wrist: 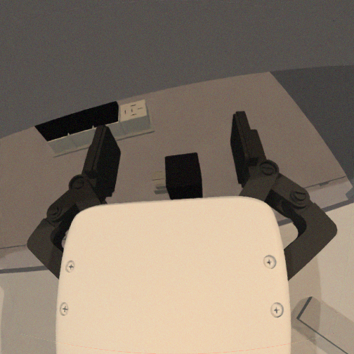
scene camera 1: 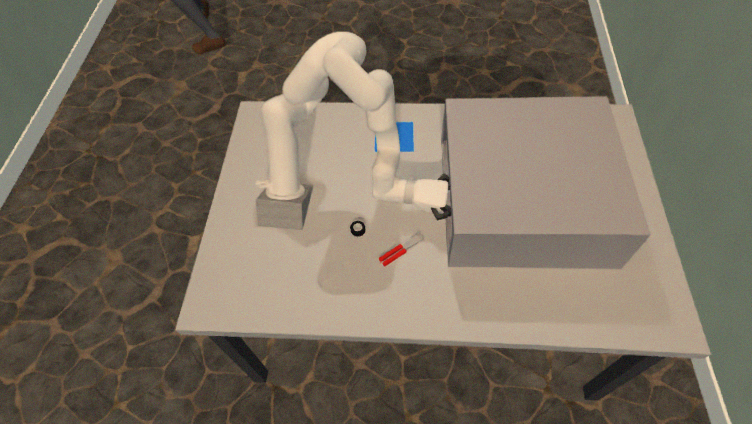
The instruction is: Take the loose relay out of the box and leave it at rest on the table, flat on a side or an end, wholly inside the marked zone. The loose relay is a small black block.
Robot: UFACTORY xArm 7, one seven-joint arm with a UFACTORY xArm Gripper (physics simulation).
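Places are measured from the arm's base along level axes (x left, y ahead, z down), in centimetres.
Pixels of known places: arm's base, link origin: [scene camera 1: 285, 192].
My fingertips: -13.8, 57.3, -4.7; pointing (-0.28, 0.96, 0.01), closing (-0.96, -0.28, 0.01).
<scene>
Ahead of a thing's pixels: the offset from my fingertips to its top centre, as dx, dy, dz. Level surfaces: height alone.
The loose relay [wrist: 183, 175] is a small black block with pale pins on its left side. In the wrist view it lies on the box floor, between the two spread fingers in the picture, apart from both, its near end hidden by the gripper body. My gripper [wrist: 171, 131] [scene camera 1: 444, 197] is open and empty, its fingertips at the open side of the big grey box {+4.2, +20.2, -11.2} [scene camera 1: 542, 168]; how high they are over the relay I cannot tell. The marked zone {+36.7, -18.3, +9.0} [scene camera 1: 406, 136] is a blue patch on the table {dz +9.1} [scene camera 1: 273, 294], partly hidden behind the arm.
Inside the box, a row of black relays [wrist: 82, 120] stands in pale sockets beside an empty pale socket [wrist: 134, 112]. On the table lie red-handled pliers {-10.0, -21.3, +7.9} [scene camera 1: 393, 254] and a black ring-shaped roll {-1.2, -34.6, +7.2} [scene camera 1: 357, 234]. The box roof hides its inside from the scene camera.
</scene>
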